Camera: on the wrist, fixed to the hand. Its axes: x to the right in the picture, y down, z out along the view.
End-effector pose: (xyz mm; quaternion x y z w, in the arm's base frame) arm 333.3 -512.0 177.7 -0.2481 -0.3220 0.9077 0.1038
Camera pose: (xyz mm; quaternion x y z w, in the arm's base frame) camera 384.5 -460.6 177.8 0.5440 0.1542 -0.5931 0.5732
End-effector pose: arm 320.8 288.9 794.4 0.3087 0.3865 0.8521 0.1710
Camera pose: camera 307.0 271.8 725.3 -0.3329 0.0663 -0.7904 0.5099
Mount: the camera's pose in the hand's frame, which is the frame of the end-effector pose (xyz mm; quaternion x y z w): -25.9 -41.1 -53.8 -0.1477 0.1461 0.7188 0.6635
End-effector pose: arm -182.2 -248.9 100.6 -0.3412 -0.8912 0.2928 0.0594
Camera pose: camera -169.6 -264.1 170.3 0.9185 0.3806 -0.0555 0.0912
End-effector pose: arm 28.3 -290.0 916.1 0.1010 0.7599 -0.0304 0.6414
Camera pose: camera -27.7 -323.7 947.5 0.5229 0.5298 0.5679 0.3513
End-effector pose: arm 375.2 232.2 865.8 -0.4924 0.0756 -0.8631 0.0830
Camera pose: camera 339.0 280.5 825.7 -0.1585 0.5437 -0.5738 0.5917
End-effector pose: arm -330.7 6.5 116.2 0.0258 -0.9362 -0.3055 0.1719
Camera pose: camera -290.5 -53.2 125.0 -0.6366 -0.5695 -0.2136 0.4742
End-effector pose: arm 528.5 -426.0 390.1 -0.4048 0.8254 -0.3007 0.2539
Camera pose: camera 528.1 -409.3 460.6 0.3311 0.9201 0.0458 0.2042
